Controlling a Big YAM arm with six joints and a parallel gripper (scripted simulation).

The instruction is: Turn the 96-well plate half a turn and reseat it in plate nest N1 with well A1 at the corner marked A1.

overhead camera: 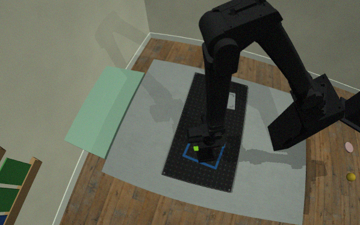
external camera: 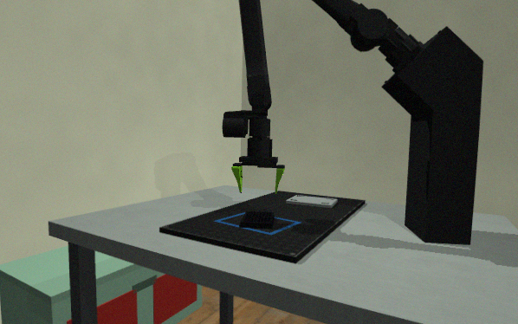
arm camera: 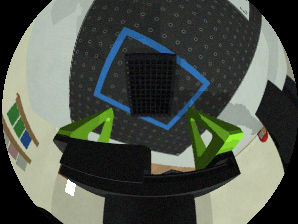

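My gripper is now 8 cm above the black 96-well plate. The rest, counted from my hand: plate nest N1: 34 cm to the right, 8 cm below, 5 cm ahead; A1 mark: 36 cm to the right, 14 cm ahead, 8 cm below.
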